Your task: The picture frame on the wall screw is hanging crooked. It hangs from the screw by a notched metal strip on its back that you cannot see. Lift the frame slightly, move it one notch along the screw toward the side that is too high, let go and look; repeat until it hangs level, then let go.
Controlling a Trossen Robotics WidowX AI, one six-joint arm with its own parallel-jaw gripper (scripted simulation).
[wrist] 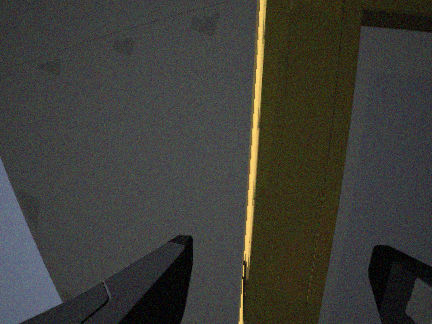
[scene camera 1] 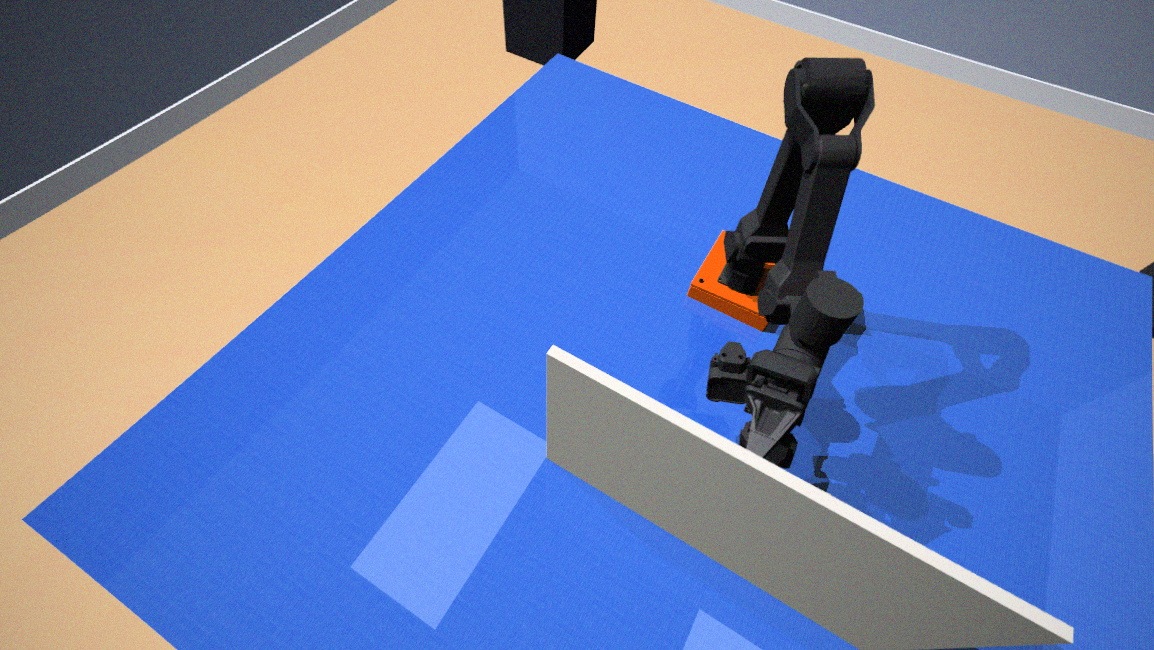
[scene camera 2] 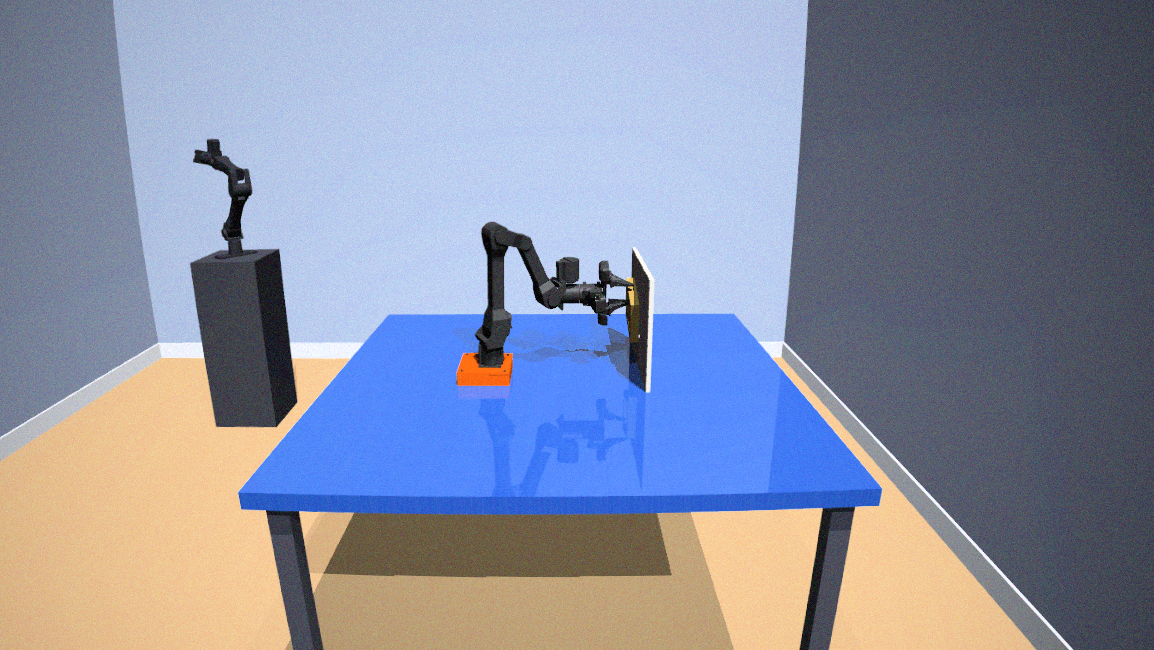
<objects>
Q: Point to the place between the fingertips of my gripper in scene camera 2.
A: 633, 293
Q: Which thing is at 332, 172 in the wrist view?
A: A picture frame.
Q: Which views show my gripper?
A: The wrist view, scene camera 1 and scene camera 2: all of them.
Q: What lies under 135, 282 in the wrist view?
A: My gripper.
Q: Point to a picture frame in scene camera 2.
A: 632, 310
</objects>
